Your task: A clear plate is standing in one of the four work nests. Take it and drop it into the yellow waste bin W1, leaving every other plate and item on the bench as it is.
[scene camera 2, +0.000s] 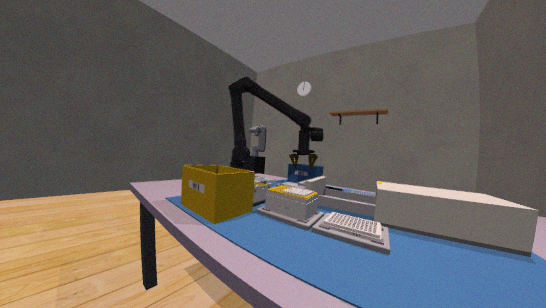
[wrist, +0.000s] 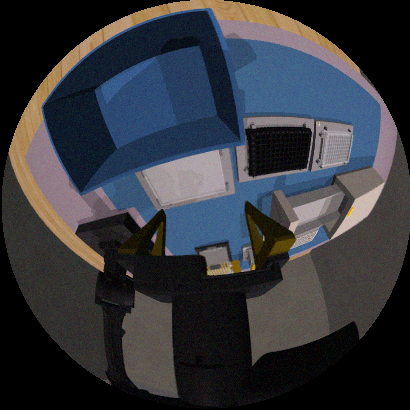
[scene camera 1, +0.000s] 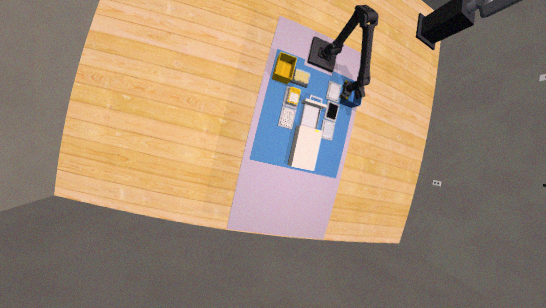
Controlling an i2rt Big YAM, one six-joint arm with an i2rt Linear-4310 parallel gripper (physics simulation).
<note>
In view: my gripper (wrist: 203,208), a yellow-topped tip rack (scene camera 2: 293,202), a white plate (scene camera 2: 358,227), a black plate (wrist: 271,149) and a long white box (scene camera 2: 476,219).
The long white box also shows in the wrist view (wrist: 361,186) and in scene camera 1 (scene camera 1: 306,141).
</note>
